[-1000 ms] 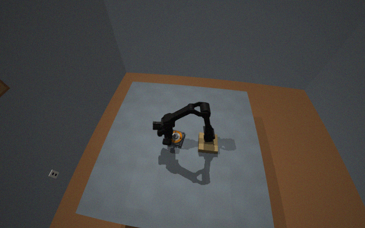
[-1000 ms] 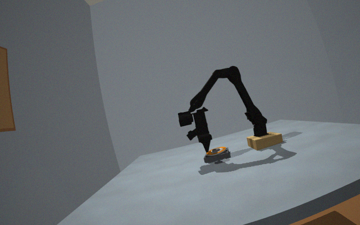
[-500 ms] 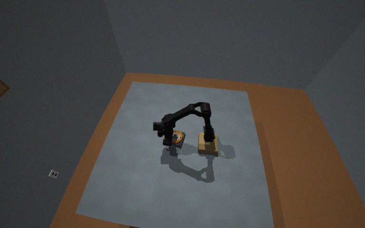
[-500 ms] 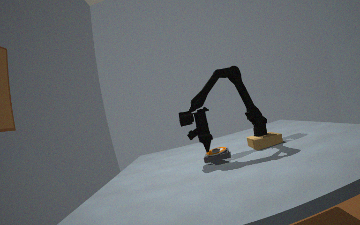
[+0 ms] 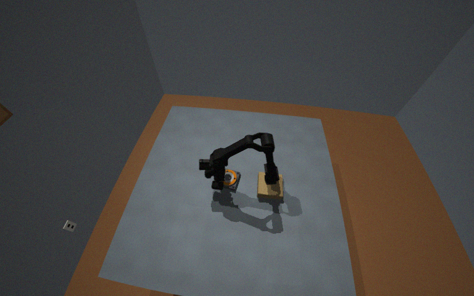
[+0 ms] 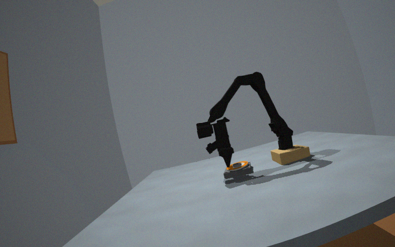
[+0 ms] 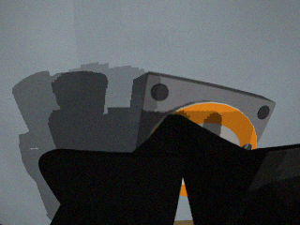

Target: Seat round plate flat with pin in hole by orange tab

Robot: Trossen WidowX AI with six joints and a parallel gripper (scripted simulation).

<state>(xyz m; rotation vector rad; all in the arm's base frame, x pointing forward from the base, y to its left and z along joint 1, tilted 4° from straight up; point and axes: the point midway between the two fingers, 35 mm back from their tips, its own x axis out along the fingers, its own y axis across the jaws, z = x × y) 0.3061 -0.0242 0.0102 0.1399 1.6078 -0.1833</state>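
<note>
My gripper tip is 30 mm past the round plate, 10 mm to the left of it and 10 mm above it. Also, from my gripper tip: grey square base (50 mm behind, 20 mm to the right, 20 mm below).
</note>
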